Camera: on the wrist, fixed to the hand. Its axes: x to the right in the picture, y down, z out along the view.
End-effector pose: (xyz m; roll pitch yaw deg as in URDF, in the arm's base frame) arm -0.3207 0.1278 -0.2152 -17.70 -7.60 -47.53
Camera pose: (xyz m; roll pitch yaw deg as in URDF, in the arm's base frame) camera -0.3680 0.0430 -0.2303 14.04 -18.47 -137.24
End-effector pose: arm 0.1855 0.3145 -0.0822 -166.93 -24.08 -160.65
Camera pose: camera 0.2086 0.2490 -0.0127 162.84 -12.49 -67.97
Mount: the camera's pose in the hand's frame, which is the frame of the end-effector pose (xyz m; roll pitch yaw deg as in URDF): 0.0283 -0.0820 -0.0461 6.89 -0.58 -87.33
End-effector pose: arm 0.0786 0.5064 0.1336 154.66 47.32 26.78
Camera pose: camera 0.0578 0.6010 0.1172 -123.32 19.28 134.64
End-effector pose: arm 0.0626 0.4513 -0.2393 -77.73 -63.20 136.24
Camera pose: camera 0.1419 0.4618 -0.1823 90.93 -28.86 -30.40
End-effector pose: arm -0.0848 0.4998 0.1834 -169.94 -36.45 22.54
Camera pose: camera -0.1244 0.5621 0.2482 150.41 -9.21 116.04
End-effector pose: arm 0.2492 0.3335 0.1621 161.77 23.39 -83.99
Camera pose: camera 0.3445 0.3102 0.1675 -149.31 18.31 11.15
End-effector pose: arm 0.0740 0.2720 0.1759 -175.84 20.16 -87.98
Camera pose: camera 0.1540 0.2303 0.2149 -152.76 -2.44 -1.72
